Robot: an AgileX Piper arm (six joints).
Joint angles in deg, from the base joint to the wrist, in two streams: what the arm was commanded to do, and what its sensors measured. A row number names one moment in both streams.
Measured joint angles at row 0:
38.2 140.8 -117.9 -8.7 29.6 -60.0
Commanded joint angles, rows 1 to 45:
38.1 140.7 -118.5 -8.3 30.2 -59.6
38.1 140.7 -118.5 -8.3 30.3 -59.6
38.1 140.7 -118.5 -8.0 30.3 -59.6
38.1 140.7 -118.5 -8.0 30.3 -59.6
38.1 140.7 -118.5 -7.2 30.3 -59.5
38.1 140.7 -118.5 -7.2 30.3 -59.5
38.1 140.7 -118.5 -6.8 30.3 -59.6
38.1 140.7 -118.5 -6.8 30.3 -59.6
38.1 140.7 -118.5 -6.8 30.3 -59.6
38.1 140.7 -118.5 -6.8 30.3 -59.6
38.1 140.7 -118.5 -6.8 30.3 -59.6
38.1 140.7 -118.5 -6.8 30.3 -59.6
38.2 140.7 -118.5 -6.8 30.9 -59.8
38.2 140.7 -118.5 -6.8 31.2 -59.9
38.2 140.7 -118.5 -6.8 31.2 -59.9
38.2 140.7 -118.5 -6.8 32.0 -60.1
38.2 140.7 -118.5 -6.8 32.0 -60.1
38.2 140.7 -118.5 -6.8 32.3 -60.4
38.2 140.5 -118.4 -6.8 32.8 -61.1
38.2 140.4 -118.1 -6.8 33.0 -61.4
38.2 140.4 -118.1 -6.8 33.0 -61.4
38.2 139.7 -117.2 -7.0 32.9 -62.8
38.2 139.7 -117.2 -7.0 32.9 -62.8
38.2 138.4 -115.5 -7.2 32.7 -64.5
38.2 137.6 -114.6 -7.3 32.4 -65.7
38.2 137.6 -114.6 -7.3 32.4 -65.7
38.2 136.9 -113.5 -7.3 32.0 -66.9
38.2 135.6 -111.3 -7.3 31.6 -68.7
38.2 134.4 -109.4 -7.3 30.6 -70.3
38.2 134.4 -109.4 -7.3 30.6 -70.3
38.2 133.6 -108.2 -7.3 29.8 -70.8
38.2 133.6 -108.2 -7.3 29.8 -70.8
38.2 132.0 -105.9 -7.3 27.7 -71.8
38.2 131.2 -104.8 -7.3 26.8 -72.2
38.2 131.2 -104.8 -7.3 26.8 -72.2
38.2 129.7 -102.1 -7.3 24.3 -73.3
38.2 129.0 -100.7 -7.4 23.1 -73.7
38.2 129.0 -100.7 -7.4 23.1 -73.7
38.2 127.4 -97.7 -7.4 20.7 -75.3
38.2 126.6 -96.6 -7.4 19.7 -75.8
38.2 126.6 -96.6 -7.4 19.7 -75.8
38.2 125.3 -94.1 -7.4 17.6 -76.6
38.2 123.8 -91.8 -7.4 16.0 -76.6
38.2 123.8 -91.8 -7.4 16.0 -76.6
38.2 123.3 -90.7 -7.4 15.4 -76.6
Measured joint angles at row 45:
38.2 126.5 -92.9 -7.0 20.9 -75.3
